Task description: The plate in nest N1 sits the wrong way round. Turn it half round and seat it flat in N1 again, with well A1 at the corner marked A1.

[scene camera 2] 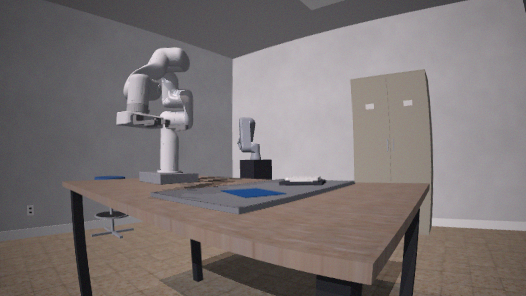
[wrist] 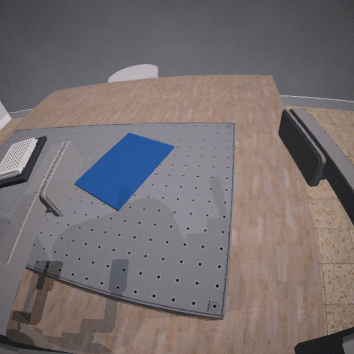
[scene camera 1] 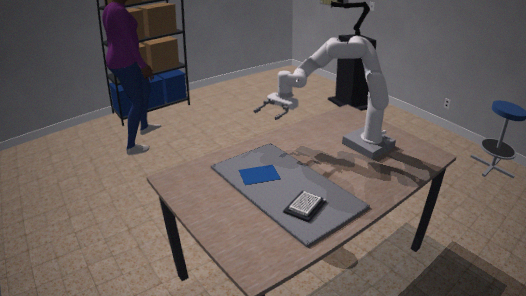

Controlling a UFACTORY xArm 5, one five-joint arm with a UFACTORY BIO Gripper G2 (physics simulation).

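A white well plate [scene camera 1: 306, 203] [scene camera 2: 302, 179] [wrist: 18, 157] lies in a black nest [scene camera 1: 289, 212] [scene camera 2: 286, 183] [wrist: 36, 157] on the grey perforated board [scene camera 1: 330, 220] [scene camera 2: 200, 198] [wrist: 192, 272]. The plate looks about level. The wells and corner marks are too small to read, so its way round cannot be told; in the wrist view the nest is cut by the left edge. My gripper [scene camera 1: 267, 114] [scene camera 2: 163, 122] [wrist: 175, 165] is open and empty, high above the table and well away from the plate, towards the board's blue-sheet end.
A flat blue sheet [scene camera 1: 259, 174] [scene camera 2: 254, 192] [wrist: 125, 170] lies on the board, apart from the nest. The wooden table [scene camera 1: 220, 215] [scene camera 2: 320, 225] [wrist: 270, 240] carries the board and the arm's base [scene camera 1: 368, 143] [scene camera 2: 168, 177]. A person [scene camera 1: 122, 45] stands beyond the table by a shelf rack.
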